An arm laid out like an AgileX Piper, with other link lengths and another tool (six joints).
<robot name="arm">
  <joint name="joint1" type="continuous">
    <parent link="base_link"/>
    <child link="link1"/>
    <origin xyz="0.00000 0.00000 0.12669"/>
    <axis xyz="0 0 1"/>
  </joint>
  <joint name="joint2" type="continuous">
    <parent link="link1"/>
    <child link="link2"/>
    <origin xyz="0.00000 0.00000 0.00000" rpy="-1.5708 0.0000 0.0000"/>
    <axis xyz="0 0 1"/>
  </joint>
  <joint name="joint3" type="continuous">
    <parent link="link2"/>
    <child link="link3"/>
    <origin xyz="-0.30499 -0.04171 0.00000"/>
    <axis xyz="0 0 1"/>
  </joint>
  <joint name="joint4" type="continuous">
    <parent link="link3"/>
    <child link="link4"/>
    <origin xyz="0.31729 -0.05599 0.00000" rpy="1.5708 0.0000 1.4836"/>
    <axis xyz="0 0 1"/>
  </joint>
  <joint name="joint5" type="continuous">
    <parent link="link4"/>
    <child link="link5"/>
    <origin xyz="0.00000 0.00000 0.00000" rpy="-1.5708 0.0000 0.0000"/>
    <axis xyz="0 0 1"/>
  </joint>
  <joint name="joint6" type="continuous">
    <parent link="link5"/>
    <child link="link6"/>
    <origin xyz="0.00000 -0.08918 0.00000" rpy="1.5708 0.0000 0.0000"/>
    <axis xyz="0 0 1"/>
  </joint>
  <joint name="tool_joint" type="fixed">
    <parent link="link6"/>
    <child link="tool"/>
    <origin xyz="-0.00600 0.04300 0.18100" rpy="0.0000 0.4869 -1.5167"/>
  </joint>
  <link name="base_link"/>
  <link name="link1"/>
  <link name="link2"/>
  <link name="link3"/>
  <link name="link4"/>
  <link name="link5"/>
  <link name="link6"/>
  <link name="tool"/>
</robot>
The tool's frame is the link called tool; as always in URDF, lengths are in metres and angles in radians. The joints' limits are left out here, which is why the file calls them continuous.
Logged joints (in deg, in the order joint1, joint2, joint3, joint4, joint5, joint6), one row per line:
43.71 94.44 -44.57 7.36 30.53 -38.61
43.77 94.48 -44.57 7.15 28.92 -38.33
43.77 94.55 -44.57 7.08 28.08 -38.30
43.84 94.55 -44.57 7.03 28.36 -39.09
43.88 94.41 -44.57 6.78 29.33 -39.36
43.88 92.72 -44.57 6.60 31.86 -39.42
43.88 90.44 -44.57 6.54 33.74 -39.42
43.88 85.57 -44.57 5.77 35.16 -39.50
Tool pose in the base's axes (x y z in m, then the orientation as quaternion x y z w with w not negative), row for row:
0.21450 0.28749 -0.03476 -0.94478 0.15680 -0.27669 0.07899
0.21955 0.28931 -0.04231 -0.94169 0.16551 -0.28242 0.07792
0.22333 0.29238 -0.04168 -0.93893 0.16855 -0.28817 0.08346
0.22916 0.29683 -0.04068 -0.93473 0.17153 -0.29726 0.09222
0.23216 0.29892 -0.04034 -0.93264 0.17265 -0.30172 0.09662
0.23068 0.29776 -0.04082 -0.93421 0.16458 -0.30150 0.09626
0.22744 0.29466 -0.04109 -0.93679 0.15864 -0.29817 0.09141
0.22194 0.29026 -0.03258 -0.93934 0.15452 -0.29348 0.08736
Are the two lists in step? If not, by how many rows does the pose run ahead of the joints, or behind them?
The pose runs 2 rows behind the joints: the pose in row i belongs to the joints in row i - 2.
